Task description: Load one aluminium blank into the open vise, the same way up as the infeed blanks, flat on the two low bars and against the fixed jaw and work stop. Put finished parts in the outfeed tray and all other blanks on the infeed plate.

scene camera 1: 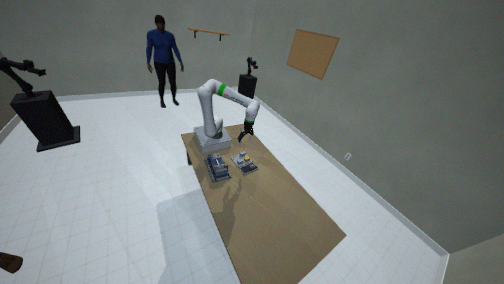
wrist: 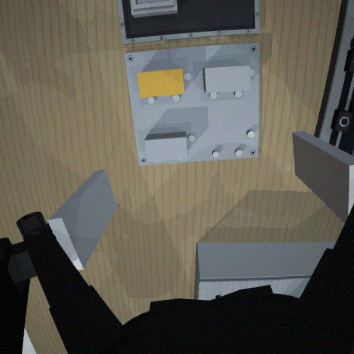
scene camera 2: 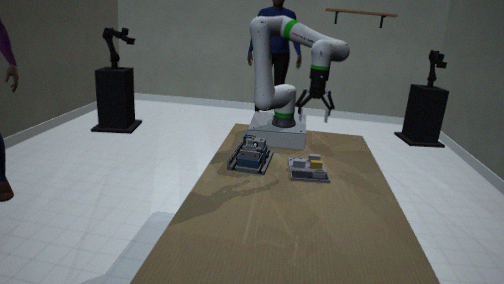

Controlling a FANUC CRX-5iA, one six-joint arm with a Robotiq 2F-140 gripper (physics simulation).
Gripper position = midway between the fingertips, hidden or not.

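There's a brass blank point(wrist: 169, 81) here, and an infeed plate point(wrist: 220, 123), plus a dark outfeed tray point(wrist: 145, 28). As for my gripper point(wrist: 199, 171), it's open and it's holding nothing.
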